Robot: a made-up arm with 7 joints. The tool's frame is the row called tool.
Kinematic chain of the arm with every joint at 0, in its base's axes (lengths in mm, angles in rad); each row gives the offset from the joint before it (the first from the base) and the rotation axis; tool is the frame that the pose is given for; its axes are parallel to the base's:
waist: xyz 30 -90 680 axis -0.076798 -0.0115 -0.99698
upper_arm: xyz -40 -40 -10 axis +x
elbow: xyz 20 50 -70 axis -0.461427 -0.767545 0.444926
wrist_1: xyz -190 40 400 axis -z
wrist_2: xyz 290 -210 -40 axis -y
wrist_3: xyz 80 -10 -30 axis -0.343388 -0.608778 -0.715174
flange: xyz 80 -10 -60 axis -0.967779 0.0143 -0.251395
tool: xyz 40 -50 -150
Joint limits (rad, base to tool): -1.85..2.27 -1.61..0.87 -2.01..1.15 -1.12..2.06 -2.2..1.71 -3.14..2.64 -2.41..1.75
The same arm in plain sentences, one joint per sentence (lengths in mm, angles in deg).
The arm has seven revolute joints in a row. What follows holds with every joint at zero, and every direction is one of the base frame's.
Joint 1 lies 30 mm along +x and 90 mm along -y and 680 mm along +z from the base frame's origin and rotates about the direction (-0.076798, -0.0115, -0.99698), from -106 to 130.06 deg.
Joint 2 lies 40 mm along -x and 40 mm along -y and 10 mm along -z from joint 1 and rotates about +x, from -92.25 to 49.85 deg.
Joint 3 lies 20 mm along +x and 50 mm along +y and 70 mm along -z from joint 2 and rotates about the direction (-0.461427, -0.767545, 0.444926), from -115.16 to 65.89 deg.
Joint 4 lies 190 mm along -x and 40 mm along +y and 400 mm along +z from joint 3 and rotates about -z, from -64.17 to 118.03 deg.
Joint 5 lies 290 mm along +x and 210 mm along -y and 40 mm along -z from joint 4 and rotates about -y, from -126.05 to 97.98 deg.
Joint 6 lies 80 mm along +x and 10 mm along -y and 30 mm along -z from joint 5 and rotates about the direction (-0.343388, -0.608778, -0.715174), from -179.91 to 151.26 deg.
Joint 7 lies 80 mm along +x and 10 mm along -y and 60 mm along -z from joint 6 and rotates about the direction (-0.967779, 0.0143, -0.251395), from -138.08 to 100.27 deg.
The tool frame, which is the frame that the pose is given for, lies 40 mm along +x and 50 mm along -y and 150 mm along -z from joint 7; its axes are parallel to the base frame's.

